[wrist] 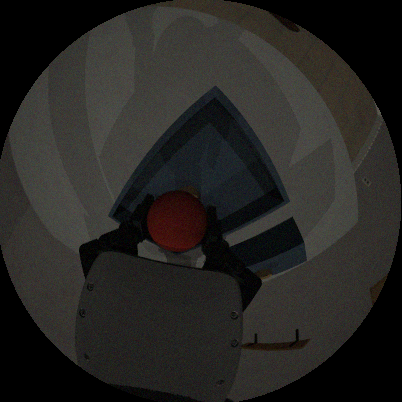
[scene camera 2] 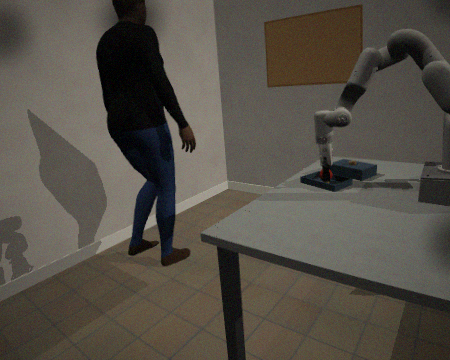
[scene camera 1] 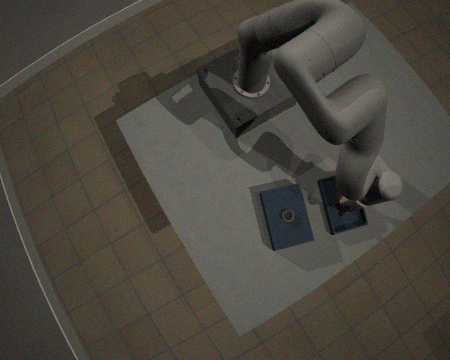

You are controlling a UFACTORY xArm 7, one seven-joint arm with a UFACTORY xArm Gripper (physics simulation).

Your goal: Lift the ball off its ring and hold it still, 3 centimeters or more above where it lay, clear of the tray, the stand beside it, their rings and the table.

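Where they show: gripper, fingertip midpoint: (wrist: 179, 209) (scene camera 2: 326, 179) (scene camera 1: 343, 199); arm's base at its link origin: (scene camera 1: 251, 82).
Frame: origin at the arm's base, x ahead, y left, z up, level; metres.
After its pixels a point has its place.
The red ball (scene camera 1: 341, 198) (scene camera 2: 330, 173) {x 0.459, y 0.145, z -0.048 m} (wrist: 177, 221) {x 0.504, y 0.149, z -0.041 m} is low over the blue tray (scene camera 1: 326, 212) {x 0.492, y 0.067, z -0.088 m} (scene camera 2: 320, 185) {x 0.476, y 0.202, z -0.091 m} (wrist: 240, 185) {x 0.535, y 0.098, z -0.100 m}. My gripper (scene camera 1: 345, 205) {x 0.479, y 0.139, z -0.079 m} (scene camera 2: 326, 174) {x 0.479, y 0.139, z -0.079 m} (wrist: 179, 209) {x 0.479, y 0.139, z -0.079 m} points down into the tray, with one black finger against each side of the ball; it is shut on the ball. Part of a tan ring (wrist: 192, 191) {x 0.500, y 0.137, z -0.091 m} shows past the ball's far edge in the wrist view. The rest of that ring is hidden, and I cannot tell whether the ball touches it. Fingers and arm cover much of the ball in both scene views.
The blue stand (scene camera 1: 287, 195) {x 0.392, y -0.042, z -0.052 m} (scene camera 2: 367, 171) {x 0.362, y -0.033, z -0.068 m} (wrist: 287, 257) {x 0.517, y -0.051, z -0.052 m} is beside the tray, with a narrow gap between them. It carries an orange ring (scene camera 1: 283, 216) {x 0.448, y -0.083, z -0.042 m} (scene camera 2: 353, 162) {x 0.454, y -0.081, z -0.047 m} (wrist: 263, 274) {x 0.463, y -0.053, z -0.041 m}. A person (scene camera 2: 132, 80) stands on the floor away from the table (scene camera 2: 280, 215) {x 0.441, y 0.539, z -0.103 m}.
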